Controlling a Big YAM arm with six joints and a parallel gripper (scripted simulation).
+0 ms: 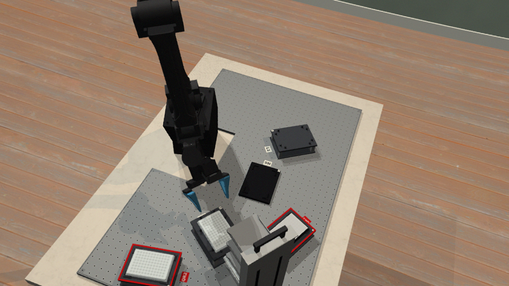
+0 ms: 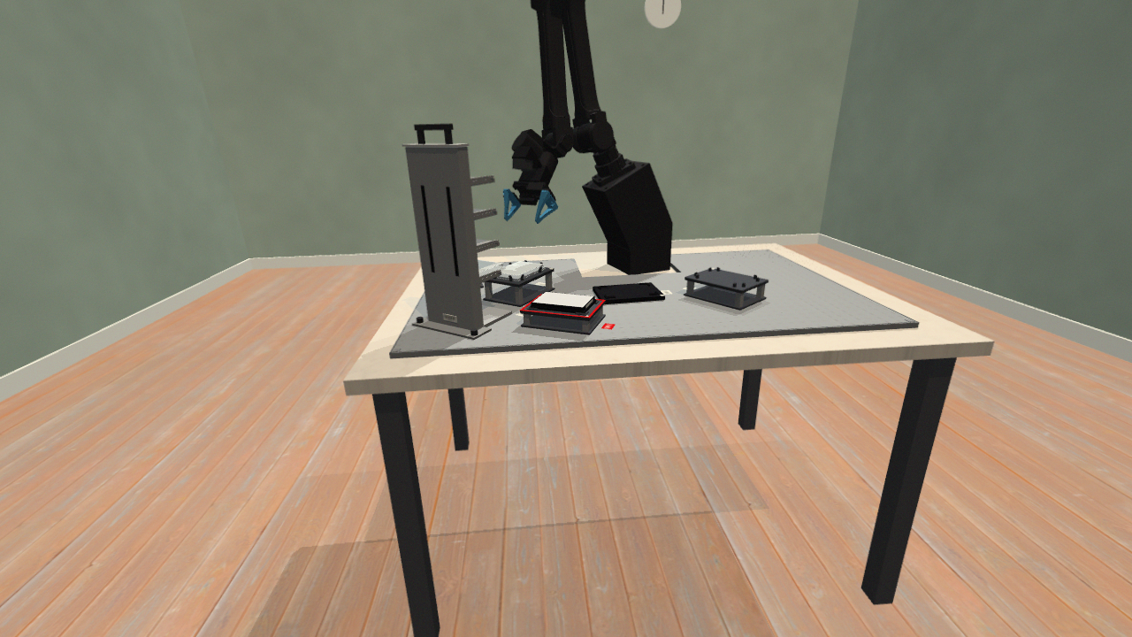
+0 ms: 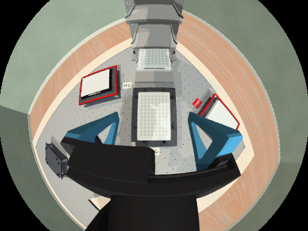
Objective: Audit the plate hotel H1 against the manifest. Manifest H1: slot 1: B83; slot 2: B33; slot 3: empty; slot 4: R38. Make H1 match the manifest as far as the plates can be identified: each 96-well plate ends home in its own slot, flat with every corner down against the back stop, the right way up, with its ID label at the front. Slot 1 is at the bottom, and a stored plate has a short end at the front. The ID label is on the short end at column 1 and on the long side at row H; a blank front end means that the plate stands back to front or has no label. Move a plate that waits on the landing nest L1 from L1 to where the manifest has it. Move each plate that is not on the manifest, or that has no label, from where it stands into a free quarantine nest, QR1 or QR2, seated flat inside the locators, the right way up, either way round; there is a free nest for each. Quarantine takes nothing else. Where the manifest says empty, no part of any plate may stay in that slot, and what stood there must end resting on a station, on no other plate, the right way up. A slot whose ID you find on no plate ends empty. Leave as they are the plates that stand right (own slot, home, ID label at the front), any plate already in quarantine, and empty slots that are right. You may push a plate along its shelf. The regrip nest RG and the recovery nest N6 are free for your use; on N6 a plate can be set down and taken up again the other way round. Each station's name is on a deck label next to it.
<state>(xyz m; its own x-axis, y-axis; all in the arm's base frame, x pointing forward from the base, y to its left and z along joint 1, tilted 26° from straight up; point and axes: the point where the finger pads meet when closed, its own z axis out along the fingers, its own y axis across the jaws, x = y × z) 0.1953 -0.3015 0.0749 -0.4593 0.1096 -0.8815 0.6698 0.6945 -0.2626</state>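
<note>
My gripper is now 14 cm above the regrip nest RG, 2 cm to the left of it and 2 cm short of it. The rest, counted from my hand: plate hotel H1 (21 cm ahead, 19 cm to the right, 1 cm below); H1 deck label (20 cm below, 17 cm ahead, 3 cm to the right); red-edged quarantine nest QR2 (18 cm to the right, 16 cm below, 15 cm behind).
</note>
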